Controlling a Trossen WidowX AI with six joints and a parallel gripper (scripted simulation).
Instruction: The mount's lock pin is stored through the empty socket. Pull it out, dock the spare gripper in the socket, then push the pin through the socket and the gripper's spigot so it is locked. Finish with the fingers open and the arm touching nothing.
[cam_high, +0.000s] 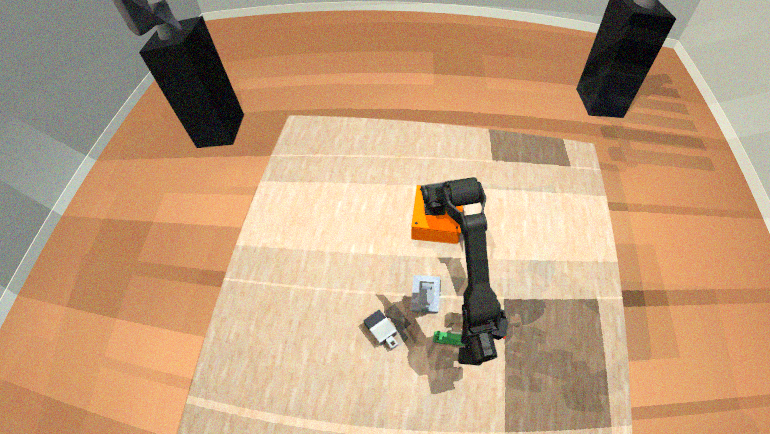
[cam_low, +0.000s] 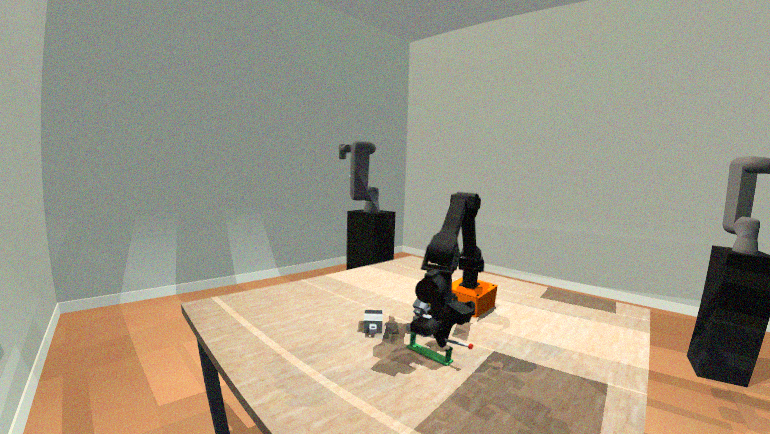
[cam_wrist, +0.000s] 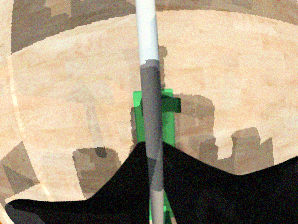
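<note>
The green cradle lies 4 cm to the right of my gripper tip and 1 cm below it. Round my gripper tip: spare gripper: 2 cm behind, 25 cm to the right, 1 cm below; then mount: 12 cm behind, 13 cm to the right, 2 cm above.
</note>
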